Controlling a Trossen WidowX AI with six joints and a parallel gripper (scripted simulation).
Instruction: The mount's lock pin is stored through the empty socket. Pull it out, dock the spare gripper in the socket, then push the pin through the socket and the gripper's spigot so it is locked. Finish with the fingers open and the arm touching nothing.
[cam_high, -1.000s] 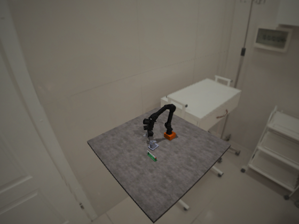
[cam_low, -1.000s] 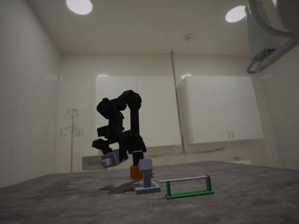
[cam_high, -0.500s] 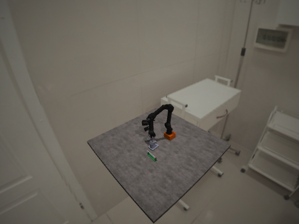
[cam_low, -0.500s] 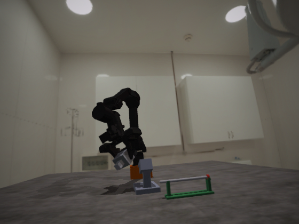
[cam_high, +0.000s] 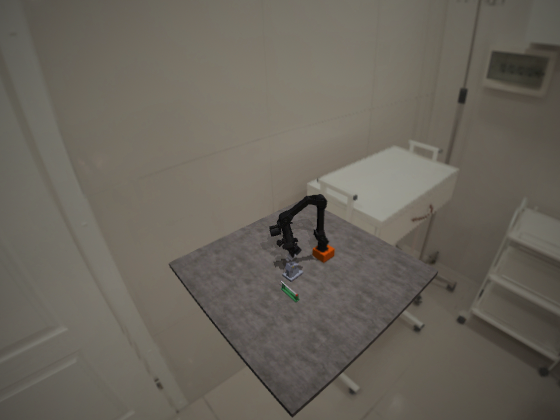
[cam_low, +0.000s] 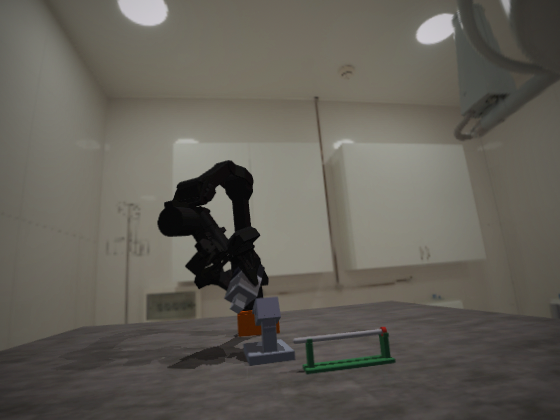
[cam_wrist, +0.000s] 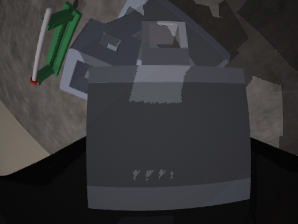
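The green rack is 160 mm ahead of my gripper tip, 130 mm to the left of it and 90 mm below it. Round my gripper tip: spare gripper: 10 mm to the right, 10 mm above; then grey mount: 70 mm below, 50 mm ahead, 30 mm to the left.
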